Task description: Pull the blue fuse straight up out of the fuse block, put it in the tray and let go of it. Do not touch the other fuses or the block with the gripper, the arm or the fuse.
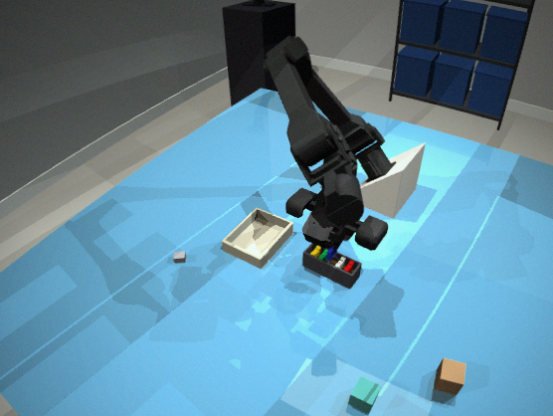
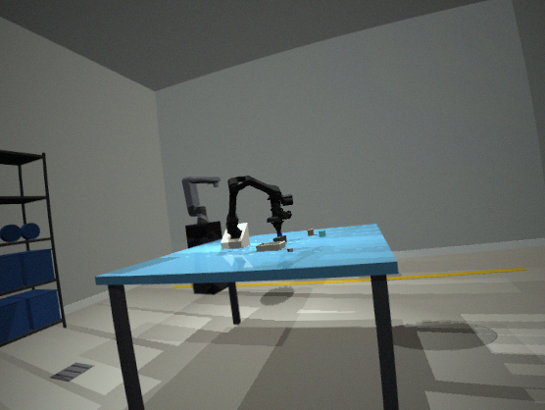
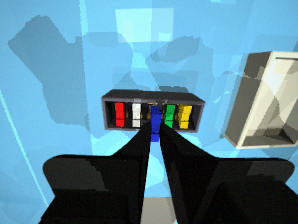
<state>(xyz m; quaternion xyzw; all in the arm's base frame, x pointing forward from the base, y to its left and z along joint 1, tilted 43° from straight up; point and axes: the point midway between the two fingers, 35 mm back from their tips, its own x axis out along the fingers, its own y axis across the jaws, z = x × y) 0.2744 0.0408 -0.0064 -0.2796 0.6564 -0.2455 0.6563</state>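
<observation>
Right now the green fuse is 4 cm below my gripper tip and 2 cm to the right of it. From my gripper tip the other things lie so: white fuse: 4 cm below, 2 cm to the left; then blue fuse: 1 cm below; then yellow fuse: 4 cm to the right, 4 cm below.
</observation>
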